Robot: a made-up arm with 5 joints.
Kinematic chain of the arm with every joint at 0, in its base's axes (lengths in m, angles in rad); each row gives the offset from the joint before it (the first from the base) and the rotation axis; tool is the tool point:
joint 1: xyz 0 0 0.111 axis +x
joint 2: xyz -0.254 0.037 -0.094 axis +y
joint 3: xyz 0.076 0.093 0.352 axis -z
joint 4: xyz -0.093 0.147 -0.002 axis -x
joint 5: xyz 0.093 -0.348 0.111 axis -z
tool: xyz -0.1 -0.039 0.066
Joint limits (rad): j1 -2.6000..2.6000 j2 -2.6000..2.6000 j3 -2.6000..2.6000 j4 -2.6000..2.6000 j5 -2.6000..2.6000
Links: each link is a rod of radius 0.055 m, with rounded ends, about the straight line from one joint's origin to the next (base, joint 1, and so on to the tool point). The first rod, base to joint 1, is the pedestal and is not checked.
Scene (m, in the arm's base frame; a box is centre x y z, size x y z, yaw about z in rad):
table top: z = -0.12
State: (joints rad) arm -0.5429 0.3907 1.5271 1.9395 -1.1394
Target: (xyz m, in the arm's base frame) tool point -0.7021 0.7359 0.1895
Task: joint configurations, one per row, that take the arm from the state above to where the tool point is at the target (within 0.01 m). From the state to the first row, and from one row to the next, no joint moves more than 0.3 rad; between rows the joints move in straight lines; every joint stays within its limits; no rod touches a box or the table.
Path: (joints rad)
1: -0.6241 0.1160 1.4081 1.8875 -1.1212
2: -0.7054 -0.1586 1.2892 1.8355 -1.1030
3: -0.7866 -0.4333 1.1702 1.7835 -1.0849
4: -0.8679 -0.7080 1.0512 1.7315 -1.0667
5: -0.9491 -0.9826 0.9323 1.6795 -1.0485

